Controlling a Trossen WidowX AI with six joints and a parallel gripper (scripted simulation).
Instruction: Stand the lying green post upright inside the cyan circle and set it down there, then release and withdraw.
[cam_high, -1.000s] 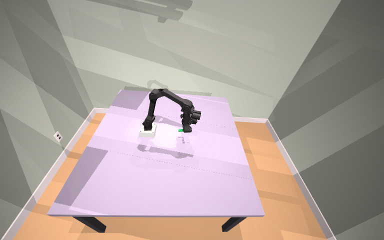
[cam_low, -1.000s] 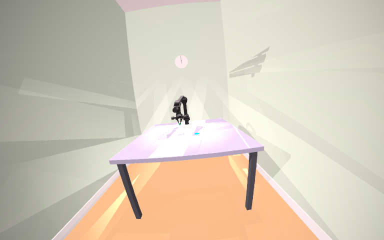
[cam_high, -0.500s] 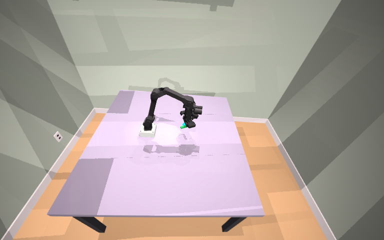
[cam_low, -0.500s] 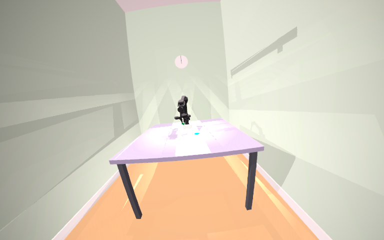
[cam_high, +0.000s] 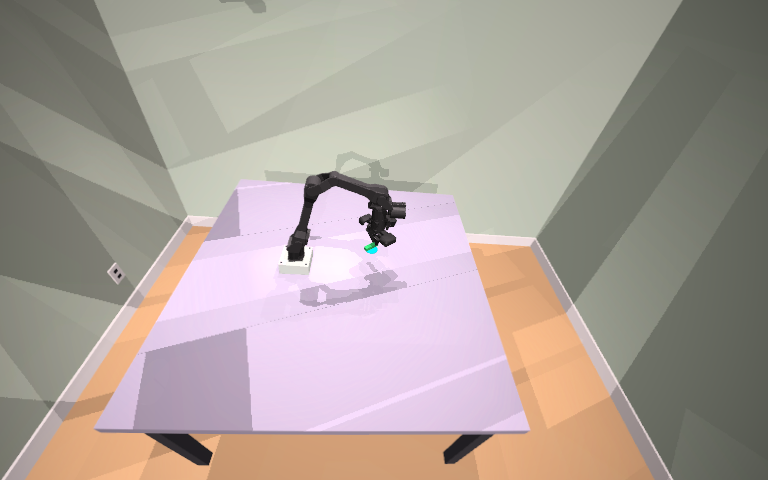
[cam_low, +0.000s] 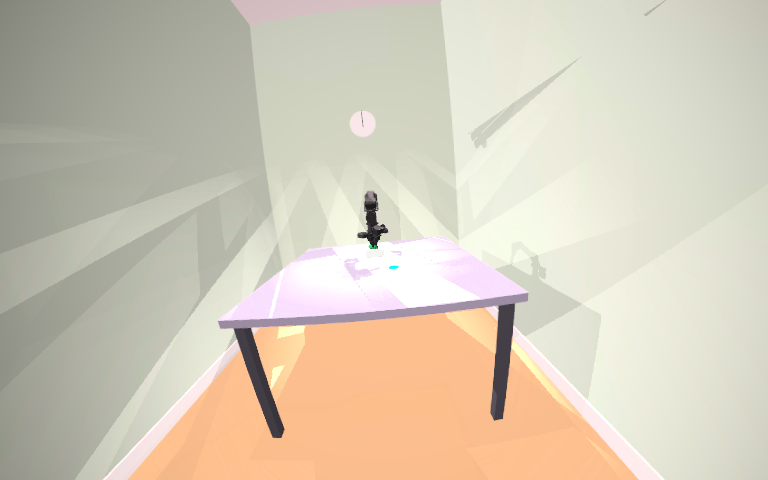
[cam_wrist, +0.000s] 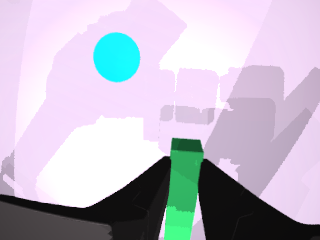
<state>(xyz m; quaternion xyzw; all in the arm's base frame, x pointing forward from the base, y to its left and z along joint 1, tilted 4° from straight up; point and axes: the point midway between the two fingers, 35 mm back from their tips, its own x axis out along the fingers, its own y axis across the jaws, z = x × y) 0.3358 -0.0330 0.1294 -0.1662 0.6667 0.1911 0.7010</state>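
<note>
Now: gripper tip 2 cm past the green post and 1 cm to the left of it. Round my gripper tip: cyan circle 14 cm below, 10 cm to the left, 1 cm ahead.
</note>
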